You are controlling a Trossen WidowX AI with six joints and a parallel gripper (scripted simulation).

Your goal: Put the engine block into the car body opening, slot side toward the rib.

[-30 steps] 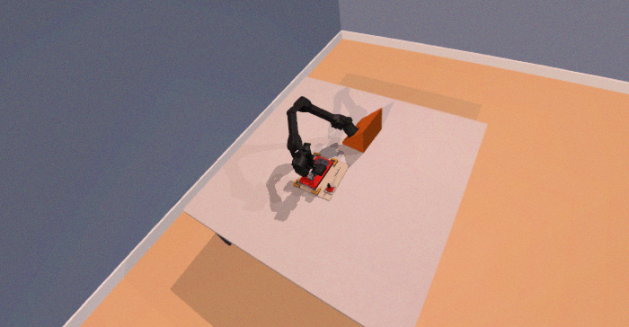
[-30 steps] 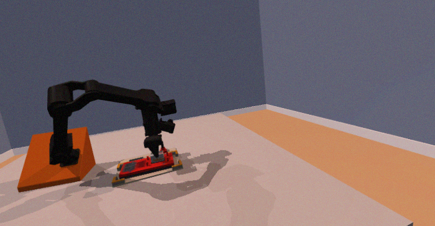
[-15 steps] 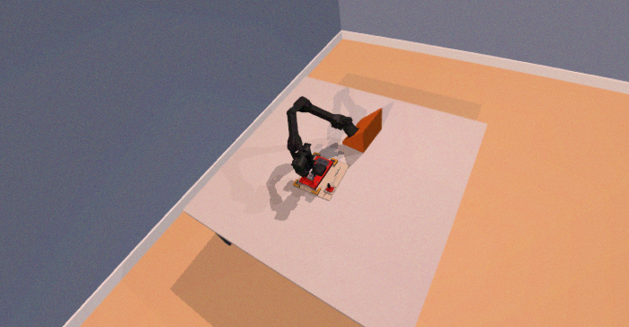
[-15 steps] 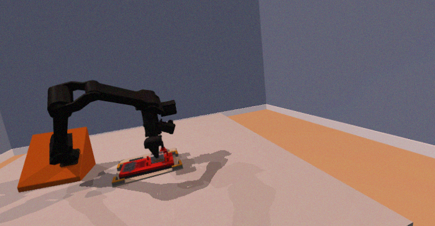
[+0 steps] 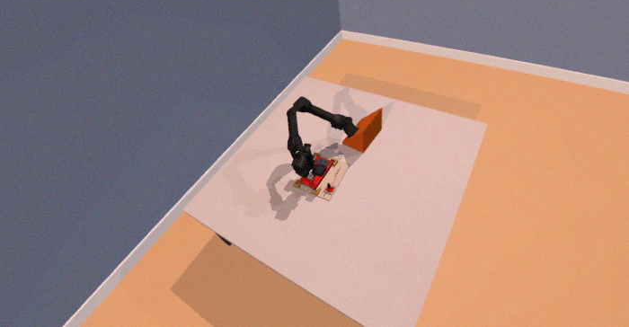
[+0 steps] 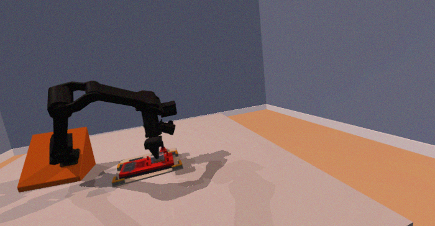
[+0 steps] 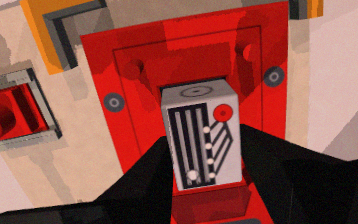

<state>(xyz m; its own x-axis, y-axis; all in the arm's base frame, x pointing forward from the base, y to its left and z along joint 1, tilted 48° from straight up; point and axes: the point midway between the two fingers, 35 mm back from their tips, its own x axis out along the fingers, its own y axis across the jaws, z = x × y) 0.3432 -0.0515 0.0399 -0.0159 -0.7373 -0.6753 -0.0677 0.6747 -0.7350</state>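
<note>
Right now the grey clamp cradle is 3 cm behind my gripper tip, 2 cm to the left of it and 3 cm below it. Also, from my gripper tip: grey engine block: 1 cm below.
</note>
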